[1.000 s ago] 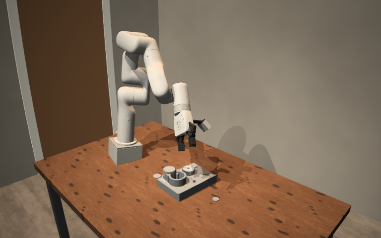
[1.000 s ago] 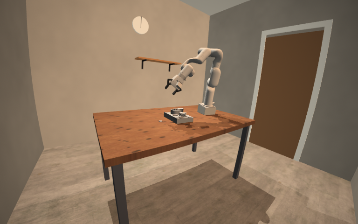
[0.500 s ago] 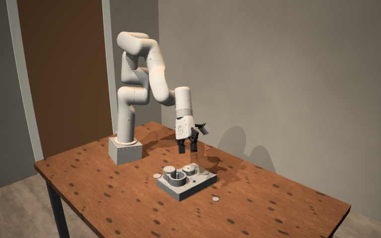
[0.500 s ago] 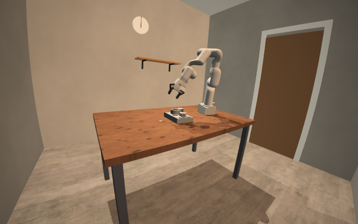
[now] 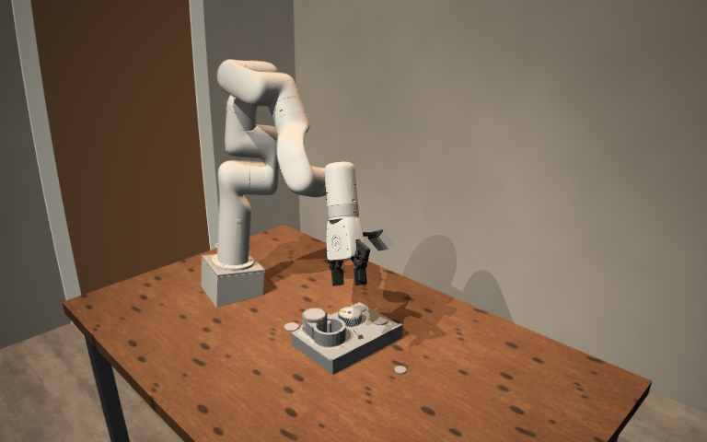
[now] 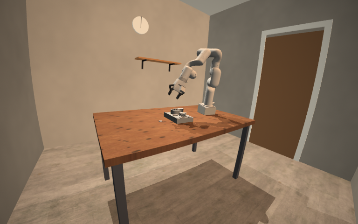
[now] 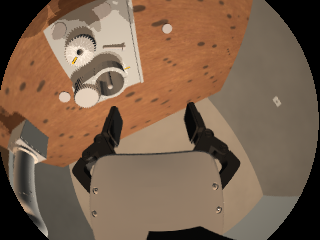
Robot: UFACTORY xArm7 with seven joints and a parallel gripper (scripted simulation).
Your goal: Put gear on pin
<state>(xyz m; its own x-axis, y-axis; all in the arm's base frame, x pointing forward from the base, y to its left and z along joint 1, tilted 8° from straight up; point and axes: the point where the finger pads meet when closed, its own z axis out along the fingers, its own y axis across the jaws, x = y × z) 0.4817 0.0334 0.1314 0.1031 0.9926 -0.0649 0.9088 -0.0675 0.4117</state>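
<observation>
Right now the gear is 160 mm below my hand, 70 mm behind it and 60 mm to the left of it. Round my hand: flat disc 170 mm below, 120 mm to the left, 20 mm behind; then short peg 170 mm below, 30 mm to the left.
</observation>
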